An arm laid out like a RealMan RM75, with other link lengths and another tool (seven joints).
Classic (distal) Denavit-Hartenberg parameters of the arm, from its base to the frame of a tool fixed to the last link. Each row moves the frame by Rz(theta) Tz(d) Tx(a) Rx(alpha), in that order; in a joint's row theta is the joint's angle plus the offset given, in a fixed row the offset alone. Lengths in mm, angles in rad.
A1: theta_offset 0; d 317.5; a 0; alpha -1.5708
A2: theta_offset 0; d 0; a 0; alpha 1.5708
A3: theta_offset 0; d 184.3; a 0; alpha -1.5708
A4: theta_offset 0; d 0; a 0; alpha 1.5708
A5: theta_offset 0; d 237.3; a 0; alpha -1.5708
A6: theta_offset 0; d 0; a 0; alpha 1.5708
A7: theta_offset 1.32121; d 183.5; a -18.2; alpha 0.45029
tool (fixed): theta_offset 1.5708; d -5.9; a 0; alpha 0
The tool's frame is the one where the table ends.
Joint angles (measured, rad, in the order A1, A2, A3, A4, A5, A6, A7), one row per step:
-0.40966 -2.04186 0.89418 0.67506 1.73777 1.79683 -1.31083
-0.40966 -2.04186 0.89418 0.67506 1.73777 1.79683 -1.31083
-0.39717 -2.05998 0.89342 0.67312 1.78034 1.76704 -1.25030
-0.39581 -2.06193 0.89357 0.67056 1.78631 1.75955 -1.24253
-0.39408 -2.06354 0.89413 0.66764 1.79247 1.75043 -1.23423
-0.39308 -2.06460 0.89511 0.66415 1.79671 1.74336 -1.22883
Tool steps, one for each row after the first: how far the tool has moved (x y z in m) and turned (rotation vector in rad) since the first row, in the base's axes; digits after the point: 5 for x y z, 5 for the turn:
0.00000 0.00000 0.00000 0.00000 0.00000 0.00000
-0.00724 -0.00316 -0.00991 0.02068 0.04139 -0.01716
-0.00881 -0.00335 -0.01159 0.02374 0.04853 -0.01629
-0.01076 -0.00347 -0.01333 0.02749 0.05715 -0.01461
-0.01226 -0.00367 -0.01486 0.02901 0.06309 -0.01231

